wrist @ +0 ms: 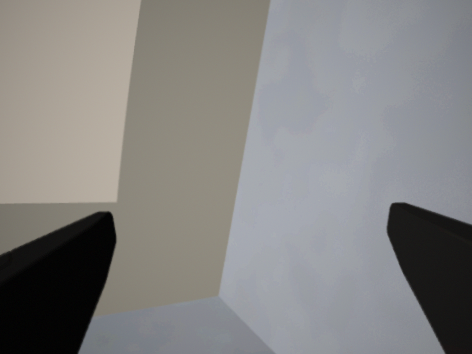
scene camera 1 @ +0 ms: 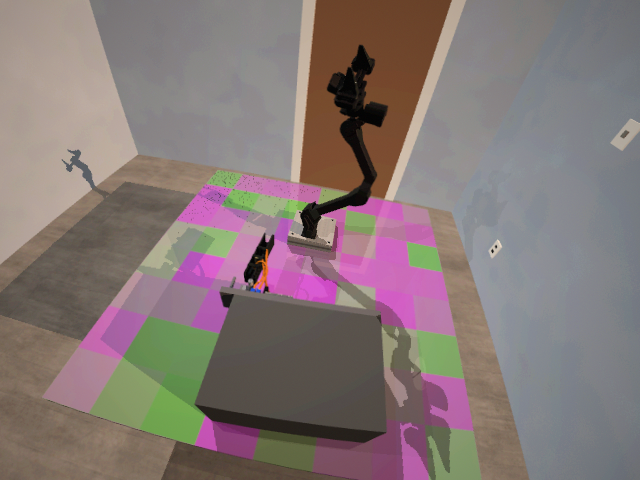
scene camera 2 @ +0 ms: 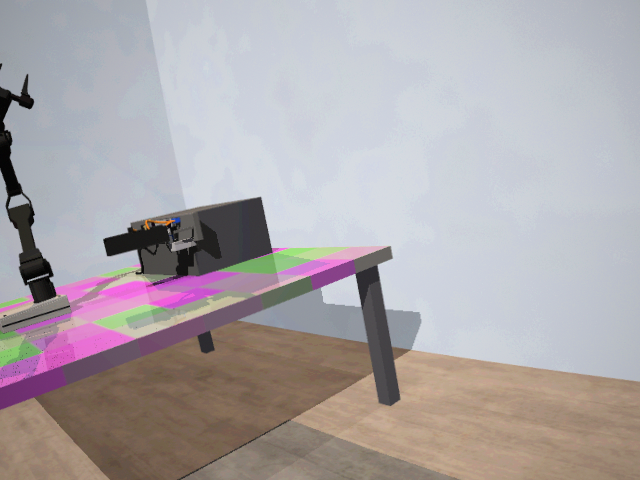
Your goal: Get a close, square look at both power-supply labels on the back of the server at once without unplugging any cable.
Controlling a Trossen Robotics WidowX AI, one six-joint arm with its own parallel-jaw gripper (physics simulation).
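Frame: origin at the arm's base, x ahead, y down, z left, level; centimetres.
Seen in the pictures: gripper, fingertip midpoint: [wrist: 252, 222] [scene camera 1: 355, 56] [scene camera 2: 14, 68]; arm's base, origin of the base link: [scene camera 1: 309, 233] [scene camera 2: 45, 299].
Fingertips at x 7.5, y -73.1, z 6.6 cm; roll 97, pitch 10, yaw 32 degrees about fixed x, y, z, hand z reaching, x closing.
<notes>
Offsets run from my fingertips to a thing's top centre. "spot": to the spot under its first point.
The server [scene camera 1: 299, 366] [scene camera 2: 235, 232] is a dark grey box on the checkered table. Its back faces the arm's base. Orange cables {spot: dy +61.6, dx +26.4, dz -16.3 cm} [scene camera 1: 265, 269] [scene camera 2: 155, 222] and a blue plug {dy +58.0, dx +38.6, dz -16.7 cm} [scene camera 2: 176, 220] show at one side of its back. A black bar-like part {spot: dy +58.9, dx +28.2, dz -19.5 cm} [scene camera 1: 254, 266] [scene camera 2: 131, 241] sticks out from the back beside the cables. The power-supply labels cannot be made out in any view. My gripper [scene camera 1: 356, 61] [wrist: 252, 222] is open and empty, raised high above the arm's base and pointing upward, away from the server. The wrist view shows walls and ceiling between the fingers.
The arm's pale base plate [scene camera 1: 325, 231] [scene camera 2: 56, 308] stands on the table [scene camera 1: 439, 353] [scene camera 2: 294, 291] behind the server. A brown door [scene camera 1: 356, 20] is behind the arm. A blue wall [scene camera 1: 558, 180] with an outlet [scene camera 1: 495, 249] rises at the right in the first scene view.
</notes>
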